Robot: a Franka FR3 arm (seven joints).
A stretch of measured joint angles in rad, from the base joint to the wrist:
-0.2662, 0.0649, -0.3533, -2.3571, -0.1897, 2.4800, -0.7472
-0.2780, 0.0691, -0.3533, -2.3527, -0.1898, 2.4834, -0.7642
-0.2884, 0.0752, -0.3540, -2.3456, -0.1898, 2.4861, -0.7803
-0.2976, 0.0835, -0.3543, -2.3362, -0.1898, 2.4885, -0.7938
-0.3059, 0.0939, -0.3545, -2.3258, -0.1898, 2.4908, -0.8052
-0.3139, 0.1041, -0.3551, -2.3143, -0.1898, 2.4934, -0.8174
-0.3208, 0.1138, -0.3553, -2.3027, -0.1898, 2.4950, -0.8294
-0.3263, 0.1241, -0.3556, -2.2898, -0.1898, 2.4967, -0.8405
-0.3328, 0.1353, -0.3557, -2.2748, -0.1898, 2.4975, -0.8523
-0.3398, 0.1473, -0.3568, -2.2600, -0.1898, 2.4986, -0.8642
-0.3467, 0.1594, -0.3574, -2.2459, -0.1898, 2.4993, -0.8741
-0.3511, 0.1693, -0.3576, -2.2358, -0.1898, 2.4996, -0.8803
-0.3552, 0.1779, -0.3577, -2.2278, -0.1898, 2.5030, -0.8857
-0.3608, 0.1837, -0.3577, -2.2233, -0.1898, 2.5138, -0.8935
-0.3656, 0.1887, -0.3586, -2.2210, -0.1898, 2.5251, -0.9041
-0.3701, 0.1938, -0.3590, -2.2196, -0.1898, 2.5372, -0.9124
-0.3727, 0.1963, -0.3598, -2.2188, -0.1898, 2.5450, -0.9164
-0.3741, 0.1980, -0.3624, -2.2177, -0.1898, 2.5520, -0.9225
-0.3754, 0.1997, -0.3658, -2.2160, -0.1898, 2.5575, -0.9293
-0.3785, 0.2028, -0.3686, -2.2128, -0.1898, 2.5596, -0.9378
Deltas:
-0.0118, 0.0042, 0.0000, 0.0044, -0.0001, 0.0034, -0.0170
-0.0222, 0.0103, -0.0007, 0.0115, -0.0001, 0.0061, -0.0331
-0.0314, 0.0186, -0.0010, 0.0209, -0.0001, 0.0085, -0.0466
-0.0397, 0.0290, -0.0012, 0.0313, -0.0001, 0.0108, -0.0580
-0.0477, 0.0392, -0.0018, 0.0428, -0.0001, 0.0134, -0.0702
-0.0546, 0.0489, -0.0020, 0.0544, -0.0001, 0.0150, -0.0822
-0.0601, 0.0592, -0.0023, 0.0673, -0.0001, 0.0167, -0.0933
-0.0666, 0.0704, -0.0024, 0.0823, -0.0001, 0.0175, -0.1051
-0.0736, 0.0824, -0.0035, 0.0971, -0.0001, 0.0186, -0.1170
-0.0805, 0.0945, -0.0041, 0.1112, -0.0001, 0.0193, -0.1269
-0.0849, 0.1044, -0.0043, 0.1213, -0.0001, 0.0196, -0.1331
-0.0890, 0.1130, -0.0044, 0.1293, -0.0001, 0.0230, -0.1385
-0.0946, 0.1188, -0.0044, 0.1338, -0.0001, 0.0338, -0.1463
-0.0994, 0.1238, -0.0053, 0.1361, -0.0001, 0.0451, -0.1569
-0.1039, 0.1289, -0.0057, 0.1375, -0.0001, 0.0572, -0.1652
-0.1065, 0.1314, -0.0065, 0.1383, -0.0001, 0.0650, -0.1692
-0.1079, 0.1331, -0.0091, 0.1394, -0.0001, 0.0720, -0.1753
-0.1092, 0.1348, -0.0125, 0.1411, -0.0001, 0.0775, -0.1821
-0.1123, 0.1379, -0.0153, 0.1443, -0.0001, 0.0796, -0.1906

